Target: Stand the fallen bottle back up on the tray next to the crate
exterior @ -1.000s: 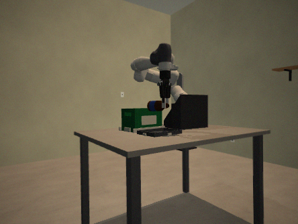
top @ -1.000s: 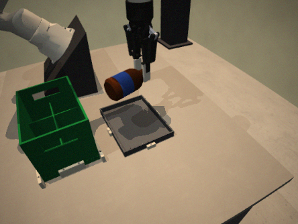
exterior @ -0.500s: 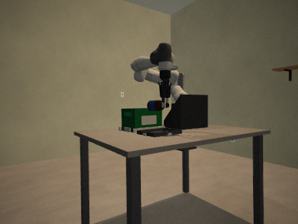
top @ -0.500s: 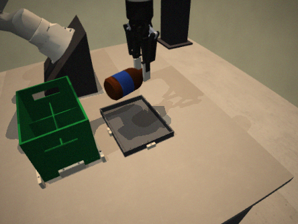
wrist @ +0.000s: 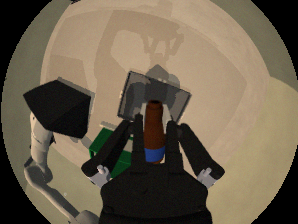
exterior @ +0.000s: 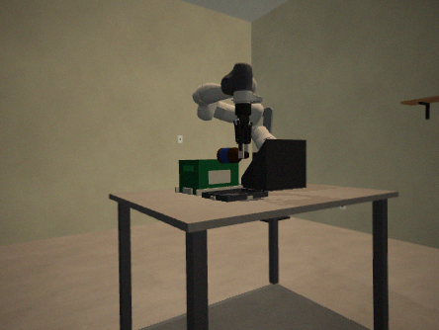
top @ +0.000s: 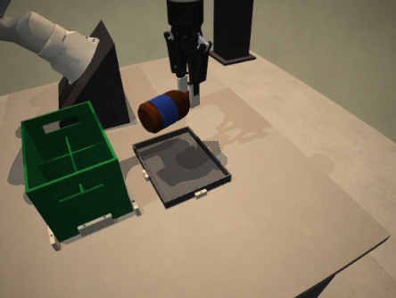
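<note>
The bottle is 2 cm ahead of my hand, 5 cm to the right of it and 2 cm below it. From my hand the other things lie so: green crate 2 cm behind, 31 cm to the right, 13 cm below; then dark tray 2 cm ahead, 5 cm to the right, 20 cm below.
</note>
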